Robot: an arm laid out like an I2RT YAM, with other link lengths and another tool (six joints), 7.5 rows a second.
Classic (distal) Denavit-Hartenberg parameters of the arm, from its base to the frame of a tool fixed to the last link. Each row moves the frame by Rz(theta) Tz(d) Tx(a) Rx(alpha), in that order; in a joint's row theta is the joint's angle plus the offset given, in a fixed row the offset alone. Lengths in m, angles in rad.
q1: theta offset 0; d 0.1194; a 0.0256; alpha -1.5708
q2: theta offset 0; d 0; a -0.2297; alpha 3.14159
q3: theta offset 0.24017; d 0; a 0.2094; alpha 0
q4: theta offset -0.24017; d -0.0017; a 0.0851; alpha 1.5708
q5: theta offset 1.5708; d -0.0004; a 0; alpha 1.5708
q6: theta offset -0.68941; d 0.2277; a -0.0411; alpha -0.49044
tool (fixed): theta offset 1.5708; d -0.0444; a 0; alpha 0
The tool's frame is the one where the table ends.
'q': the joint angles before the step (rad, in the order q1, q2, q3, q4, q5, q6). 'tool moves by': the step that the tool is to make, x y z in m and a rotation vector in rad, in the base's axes. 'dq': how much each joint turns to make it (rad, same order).
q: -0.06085 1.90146 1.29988 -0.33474 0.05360 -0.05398
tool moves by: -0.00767 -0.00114 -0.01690 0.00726 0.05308 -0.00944
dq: -0.00382 0.03317 -0.00040 -0.02022 -0.00001 0.00686
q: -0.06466 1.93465 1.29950 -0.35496 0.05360 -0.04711
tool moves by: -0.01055 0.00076 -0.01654 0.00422 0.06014 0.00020
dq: 0.00001 0.03053 0.00000 -0.02976 -0.00038 0.00001
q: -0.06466 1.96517 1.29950 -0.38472 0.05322 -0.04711
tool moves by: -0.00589 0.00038 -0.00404 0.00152 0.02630 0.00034
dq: 0.00001 0.00381 0.00150 -0.02402 0.00000 -0.00038
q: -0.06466 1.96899 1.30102 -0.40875 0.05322 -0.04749
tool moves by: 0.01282 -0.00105 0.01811 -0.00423 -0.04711 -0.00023
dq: 0.00001 -0.01563 0.04043 -0.00876 0.00114 -0.00038
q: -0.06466 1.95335 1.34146 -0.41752 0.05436 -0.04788
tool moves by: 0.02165 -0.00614 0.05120 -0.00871 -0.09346 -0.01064
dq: -0.00917 -0.04882 0.12020 -0.07518 0.00267 0.00000
